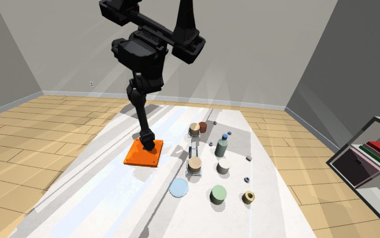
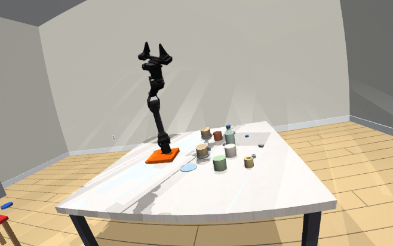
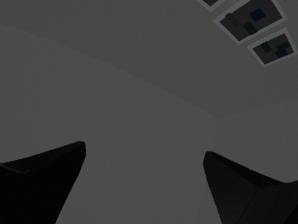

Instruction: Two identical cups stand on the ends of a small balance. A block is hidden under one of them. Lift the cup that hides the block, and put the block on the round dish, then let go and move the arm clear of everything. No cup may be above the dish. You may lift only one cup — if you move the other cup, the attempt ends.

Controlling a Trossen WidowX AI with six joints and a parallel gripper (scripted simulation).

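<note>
Now: the cup 7 cm ahead of my gripper tip, 18 cm to the left of it and 66 cm below it. Round my gripper tip: light blue round dish (1 cm ahead, 8 cm to the left, 71 cm below); then bottle (22 cm ahead, 36 cm to the left, 60 cm below); then green cylinder (20 cm ahead, 7 cm to the left, 68 cm below).
</note>
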